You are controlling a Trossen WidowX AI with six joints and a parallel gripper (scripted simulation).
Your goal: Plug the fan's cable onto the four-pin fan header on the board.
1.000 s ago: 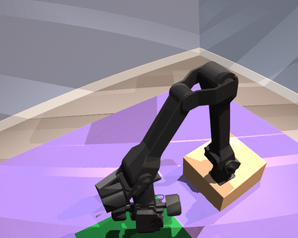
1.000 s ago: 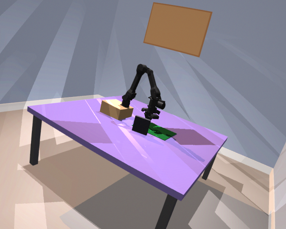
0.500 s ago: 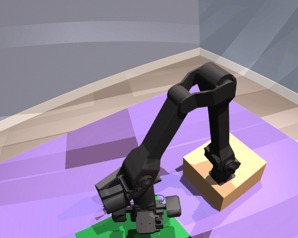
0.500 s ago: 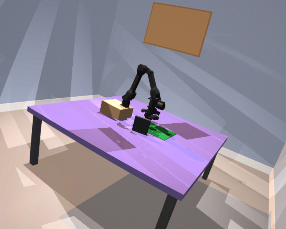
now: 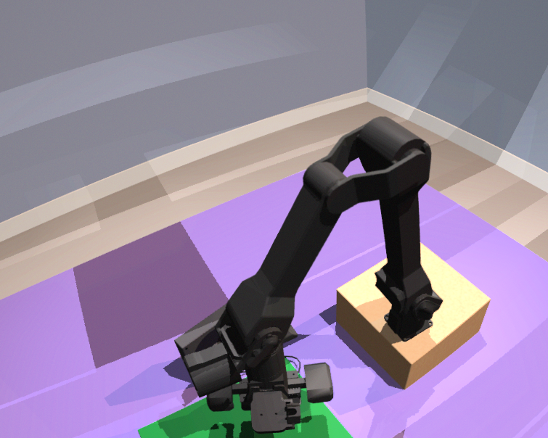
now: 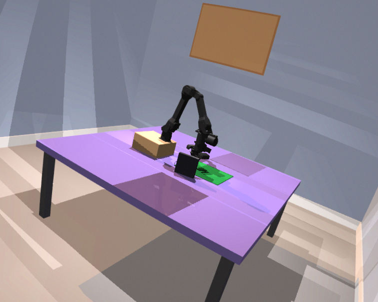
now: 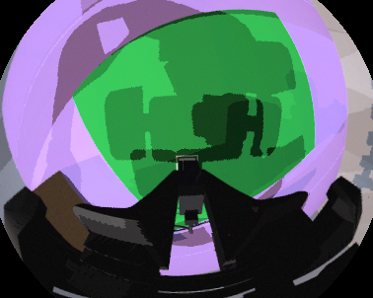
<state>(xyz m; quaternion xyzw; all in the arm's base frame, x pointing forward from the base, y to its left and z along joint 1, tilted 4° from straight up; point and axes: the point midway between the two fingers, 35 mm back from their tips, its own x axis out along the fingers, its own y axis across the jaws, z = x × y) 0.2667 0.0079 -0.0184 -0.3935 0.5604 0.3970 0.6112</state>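
Right now the fan plug is 1 cm to the right of my gripper tip and 1 cm above it. From my gripper tip the other things lie so: green board 7 cm ahead, 4 cm below, 3 cm to the left; black fan 14 cm to the right, 4 cm ahead, 4 cm above.
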